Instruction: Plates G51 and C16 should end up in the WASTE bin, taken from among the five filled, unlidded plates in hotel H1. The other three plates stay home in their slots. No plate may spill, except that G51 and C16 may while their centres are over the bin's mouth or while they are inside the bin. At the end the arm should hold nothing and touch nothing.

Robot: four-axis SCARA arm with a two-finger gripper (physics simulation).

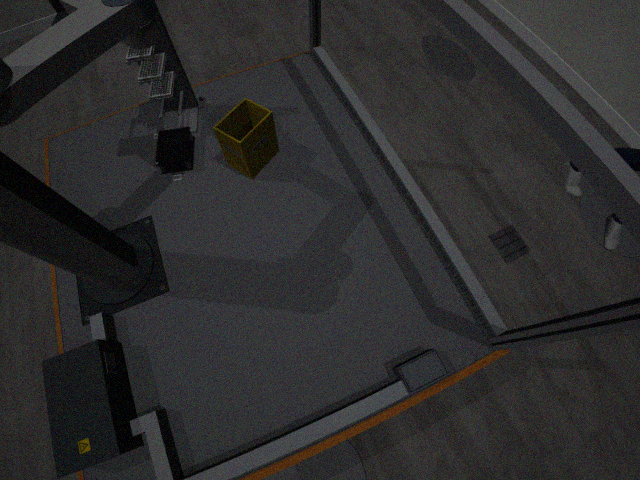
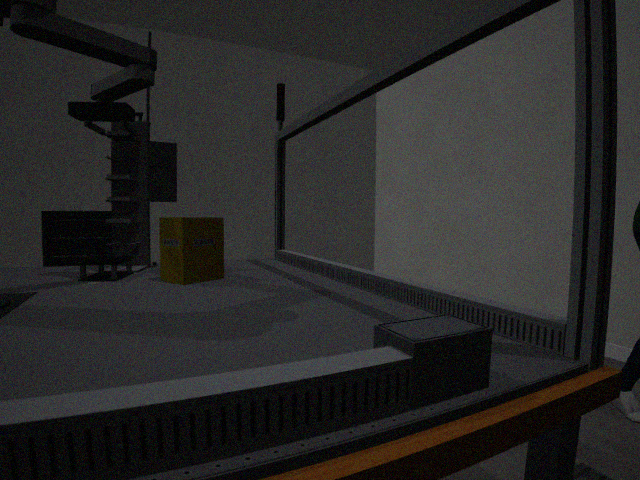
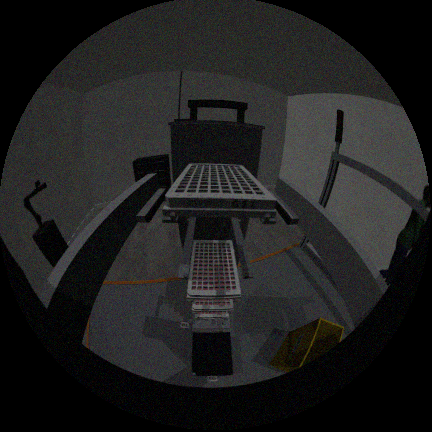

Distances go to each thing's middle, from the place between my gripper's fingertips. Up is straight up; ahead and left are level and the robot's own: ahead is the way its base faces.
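With respect to the hotel H1 (image 3: pixel 198 142), my gripper is 22 cm above it, 3 cm short of it and 11 cm to the right of it. The cabinet (image 1: pixel 80 395) is 45 cm below my hand, 46 cm behind it and 91 cm to the right of it.
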